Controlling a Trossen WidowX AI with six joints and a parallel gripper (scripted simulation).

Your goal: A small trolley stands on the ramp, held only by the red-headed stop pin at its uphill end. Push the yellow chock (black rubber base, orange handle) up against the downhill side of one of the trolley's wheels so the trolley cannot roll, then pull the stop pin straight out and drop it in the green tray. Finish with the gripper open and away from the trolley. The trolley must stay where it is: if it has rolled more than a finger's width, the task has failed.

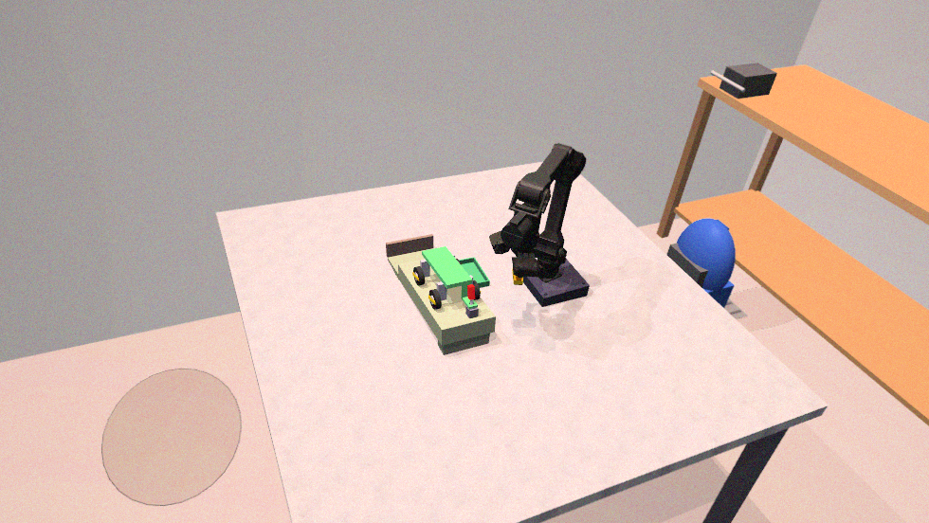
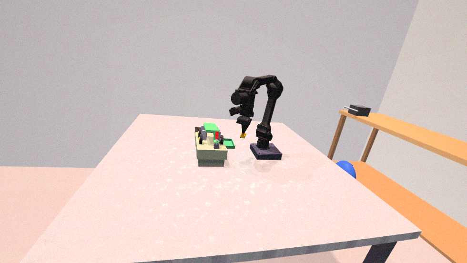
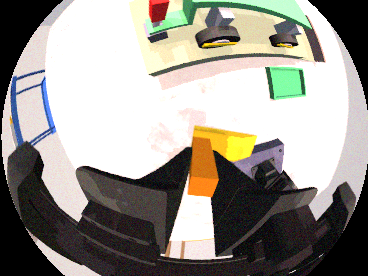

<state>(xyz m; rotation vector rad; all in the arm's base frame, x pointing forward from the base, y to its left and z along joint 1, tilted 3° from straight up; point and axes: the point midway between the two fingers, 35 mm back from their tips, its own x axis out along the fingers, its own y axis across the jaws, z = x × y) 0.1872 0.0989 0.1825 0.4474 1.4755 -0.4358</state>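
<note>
My gripper tip is 20 mm to the left of the yellow chock, 10 mm past it and 10 mm above it. The rest, counted from my gripper tip: red-headed stop pin 130 mm ahead, 40 mm below, 20 mm to the right; then trolley 140 mm ahead, 130 mm to the right, 60 mm below; then pale ramp block 140 mm to the right, 140 mm ahead, 130 mm below.
</note>
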